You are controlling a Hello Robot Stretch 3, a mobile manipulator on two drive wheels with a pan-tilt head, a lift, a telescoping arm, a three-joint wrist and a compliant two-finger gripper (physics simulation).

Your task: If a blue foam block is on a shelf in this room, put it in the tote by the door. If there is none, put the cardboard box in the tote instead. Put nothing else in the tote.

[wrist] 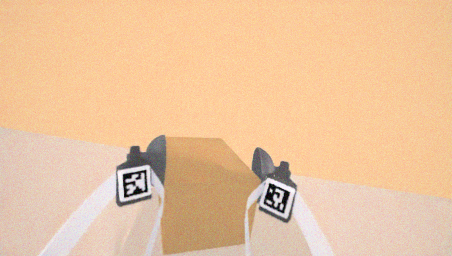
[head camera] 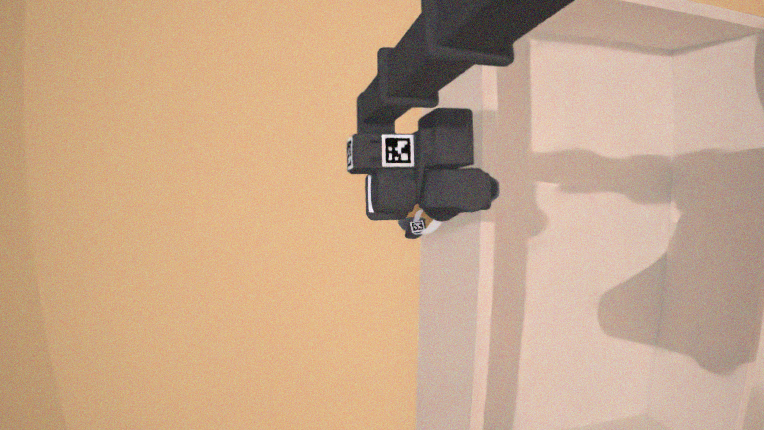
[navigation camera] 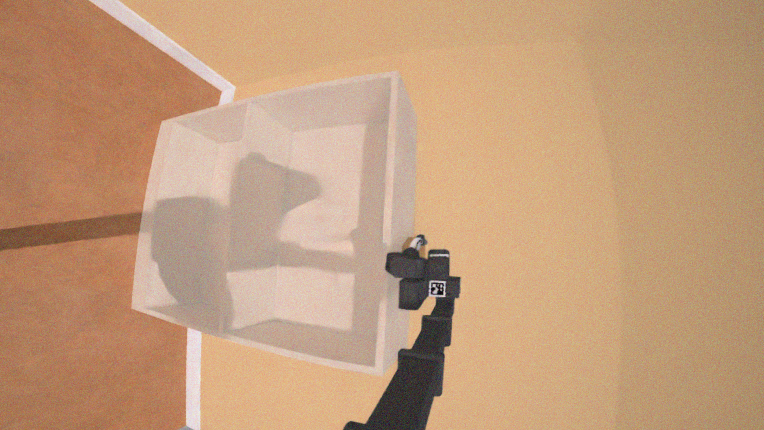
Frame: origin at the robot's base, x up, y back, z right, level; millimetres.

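Where they show: gripper, between the fingertips: [navigation camera: 421, 253].
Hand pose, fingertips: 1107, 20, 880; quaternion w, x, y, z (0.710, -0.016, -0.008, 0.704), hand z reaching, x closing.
Note:
Things, the pixels of their top centre, and the offset from my fingertips, as dx, dy, dz. "spot": a spot on its surface instead. Level surfaces: height alone.
- tan cardboard box, a spot on its surface: [head camera: 428, 218] [navigation camera: 412, 244] spot: -21, -28, -28
- pale shelf unit, a spot on its surface: [head camera: 482, 320] spot: -54, -156, -155
- orange-brown floor, height of its surface: dx -1106
The tan cardboard box [wrist: 205, 200] [head camera: 428, 218] [navigation camera: 407, 244] is at the top panel of the pale shelf unit [wrist: 45, 165] [head camera: 482, 320] [navigation camera: 391, 160]. My gripper [wrist: 207, 158] [head camera: 419, 227] [navigation camera: 420, 240] is shut on it, with one fingertip against each side in the wrist view. The arm and wrist hide most of the box in the head and navigation views, and its underside is hidden, so I cannot tell whether it rests on the panel. No blue foam block shows in these views. The tote and the door do not show.
The shelf unit's open compartments, with dark shadows across them, appear sideways in the navigation view. A tan wall [navigation camera: 534, 213] [head camera: 213, 213] is behind the unit. An orange-brown floor [navigation camera: 69, 133] and white baseboard [navigation camera: 193, 373] lie at the left of the navigation view.

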